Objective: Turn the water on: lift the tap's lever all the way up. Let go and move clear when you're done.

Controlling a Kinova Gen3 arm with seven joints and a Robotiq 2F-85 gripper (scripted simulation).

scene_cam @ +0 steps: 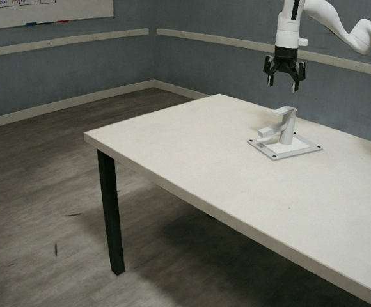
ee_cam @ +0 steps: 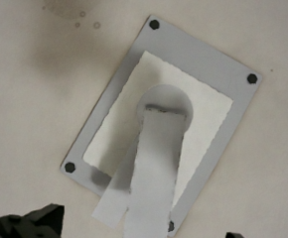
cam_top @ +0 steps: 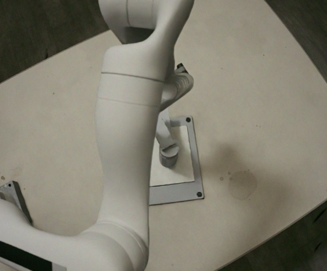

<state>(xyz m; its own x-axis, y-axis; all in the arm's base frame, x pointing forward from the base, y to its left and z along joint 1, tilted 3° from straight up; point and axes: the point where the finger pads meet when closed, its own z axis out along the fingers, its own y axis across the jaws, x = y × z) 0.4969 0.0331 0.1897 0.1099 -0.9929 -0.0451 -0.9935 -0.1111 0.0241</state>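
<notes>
My hand is 100 mm above the tap lever and 50 mm to the left of it. Round my hand: tap: 140 mm below, 50 mm to the right, 10 mm ahead; plate: 230 mm below, 80 mm to the right, 10 mm ahead.
</notes>
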